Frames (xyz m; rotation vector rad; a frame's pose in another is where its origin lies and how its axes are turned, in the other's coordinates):
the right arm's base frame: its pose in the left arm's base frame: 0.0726 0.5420 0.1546 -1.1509 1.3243 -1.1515
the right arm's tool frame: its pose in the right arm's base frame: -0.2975 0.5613 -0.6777 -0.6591 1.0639 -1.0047
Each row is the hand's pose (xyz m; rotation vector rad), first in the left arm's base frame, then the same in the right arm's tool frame.
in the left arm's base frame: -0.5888 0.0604 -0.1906 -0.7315 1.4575 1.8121
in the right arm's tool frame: 0.3067 0.1431 0.8080 1.4372 2.5726 -0.4533
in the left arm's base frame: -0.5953 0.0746 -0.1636 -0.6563 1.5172 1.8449
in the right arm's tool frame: 0.3307 0.1341 0.7902 1.5286 2.5012 -0.4897
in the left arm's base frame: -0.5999 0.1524 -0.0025 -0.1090 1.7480 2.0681
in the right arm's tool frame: 0.4627 0.0521 0.7015 1.9434 1.9484 -0.6405
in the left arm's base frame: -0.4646 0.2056 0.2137 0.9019 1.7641 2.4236
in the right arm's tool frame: 0.5994 -0.1682 0.6764 2.2242 0.9497 -0.6102
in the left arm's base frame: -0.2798 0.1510 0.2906 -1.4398 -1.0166 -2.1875
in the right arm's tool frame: 0.6140 -0.3468 0.7810 2.0840 0.1809 -0.3479
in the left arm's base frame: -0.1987 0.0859 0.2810 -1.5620 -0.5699 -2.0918
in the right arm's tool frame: 0.5895 -0.3968 0.8694 1.8976 -0.1046 -0.1481
